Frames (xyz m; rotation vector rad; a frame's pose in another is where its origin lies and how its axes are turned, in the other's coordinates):
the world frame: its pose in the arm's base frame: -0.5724 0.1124 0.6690 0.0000 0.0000 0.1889
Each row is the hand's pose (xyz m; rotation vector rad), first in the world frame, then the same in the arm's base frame.
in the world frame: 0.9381 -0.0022 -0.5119 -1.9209 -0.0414 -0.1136
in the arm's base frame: 0.3494 0.2864 0.1571 -1.9068 -0.2222 0.0133
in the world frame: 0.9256 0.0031 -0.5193 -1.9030 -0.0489 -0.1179
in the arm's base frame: 0.3362 0.2893 0.1497 -1.8882 -0.2279 0.0103
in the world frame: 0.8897 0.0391 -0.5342 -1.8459 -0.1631 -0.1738
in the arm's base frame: 0.2941 0.3179 0.1348 -1.8190 -0.3359 -0.0422
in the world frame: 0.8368 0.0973 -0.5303 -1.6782 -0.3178 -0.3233
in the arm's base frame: 0.2312 0.3651 0.1387 -1.6339 -0.4727 -0.1825
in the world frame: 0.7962 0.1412 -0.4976 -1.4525 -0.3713 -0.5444
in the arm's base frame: 0.1831 0.4006 0.1714 -1.4002 -0.5027 -0.3921
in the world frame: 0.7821 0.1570 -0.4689 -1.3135 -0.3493 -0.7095
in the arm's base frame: 0.1663 0.4135 0.2001 -1.2616 -0.4668 -0.5505
